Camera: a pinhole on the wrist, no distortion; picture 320 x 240 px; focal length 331.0 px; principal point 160.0 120.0 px. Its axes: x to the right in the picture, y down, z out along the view. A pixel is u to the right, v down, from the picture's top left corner.
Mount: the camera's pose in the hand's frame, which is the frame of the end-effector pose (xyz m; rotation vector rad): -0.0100 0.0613 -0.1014 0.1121 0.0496 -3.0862
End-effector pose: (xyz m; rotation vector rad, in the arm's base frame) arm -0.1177 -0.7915 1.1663 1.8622 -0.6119 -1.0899
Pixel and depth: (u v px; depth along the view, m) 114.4 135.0 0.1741
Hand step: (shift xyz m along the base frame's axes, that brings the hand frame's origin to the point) -0.0624 -0.0579 0.0237
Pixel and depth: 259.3 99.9 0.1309
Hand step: -0.0514 0.0011 0.0739
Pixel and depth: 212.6 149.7 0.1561
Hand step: -0.0670 -0.0093 0.0427
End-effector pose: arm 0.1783 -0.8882 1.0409 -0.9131 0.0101 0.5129
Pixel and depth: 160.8 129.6 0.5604
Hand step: -0.1494 0.3376 0.2747
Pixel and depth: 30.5 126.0 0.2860
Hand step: 0.0098 0.2054 0.0615
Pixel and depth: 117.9 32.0 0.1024
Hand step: -0.0423 0.0422 -0.0617
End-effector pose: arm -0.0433 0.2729 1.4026 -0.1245 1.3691 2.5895
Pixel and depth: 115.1 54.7 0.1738
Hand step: -0.0177 0.0118 0.1156
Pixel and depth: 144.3 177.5 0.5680
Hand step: 0.0410 0.4100 0.2208
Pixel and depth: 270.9 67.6 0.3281
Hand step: 0.1256 0.1070 0.2266
